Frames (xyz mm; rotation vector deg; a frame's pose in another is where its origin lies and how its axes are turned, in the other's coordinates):
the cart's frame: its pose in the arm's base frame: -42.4 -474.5 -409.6 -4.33 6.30 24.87
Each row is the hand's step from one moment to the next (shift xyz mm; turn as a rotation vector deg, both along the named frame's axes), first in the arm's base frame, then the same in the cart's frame.
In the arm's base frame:
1: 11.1 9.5 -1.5 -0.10 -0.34 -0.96
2: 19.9 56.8 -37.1 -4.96 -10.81 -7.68
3: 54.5 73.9 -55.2 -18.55 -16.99 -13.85
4: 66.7 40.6 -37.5 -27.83 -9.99 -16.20
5: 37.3 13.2 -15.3 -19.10 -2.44 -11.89
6: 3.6 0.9 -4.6 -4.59 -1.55 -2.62
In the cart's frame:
1: 14.1 4.0 0.4 -0.11 -0.22 -0.99
2: 46.1 44.8 -29.5 -8.02 -7.30 -9.10
3: 86.6 46.5 -42.7 -22.08 -6.83 -17.04
4: 81.6 10.3 -27.2 -27.25 3.55 -19.53
5: 41.0 -3.1 -10.5 -16.78 6.47 -13.74
6: 4.2 -0.5 -4.1 -4.46 0.67 -3.16

